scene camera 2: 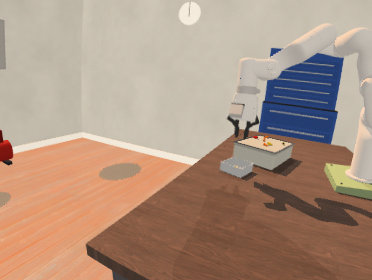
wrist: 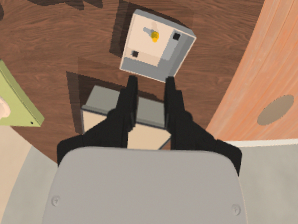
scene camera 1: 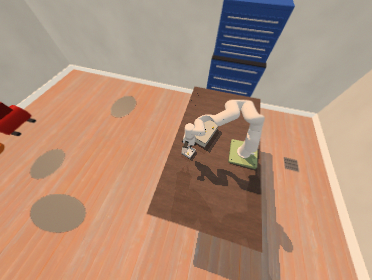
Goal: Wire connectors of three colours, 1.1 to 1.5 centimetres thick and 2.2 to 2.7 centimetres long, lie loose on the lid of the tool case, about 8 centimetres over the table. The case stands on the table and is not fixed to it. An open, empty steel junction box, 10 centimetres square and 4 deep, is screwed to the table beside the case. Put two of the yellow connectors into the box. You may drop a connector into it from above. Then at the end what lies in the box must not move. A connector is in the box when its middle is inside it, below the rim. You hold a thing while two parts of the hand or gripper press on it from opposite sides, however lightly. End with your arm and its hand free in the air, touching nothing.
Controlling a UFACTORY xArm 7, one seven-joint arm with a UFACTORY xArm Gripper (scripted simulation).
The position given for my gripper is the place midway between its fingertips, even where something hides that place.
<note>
I see my gripper [wrist: 151,87] and a tool case [scene camera 2: 269,160].
The tool case also shows in the wrist view [wrist: 149,133].
</note>
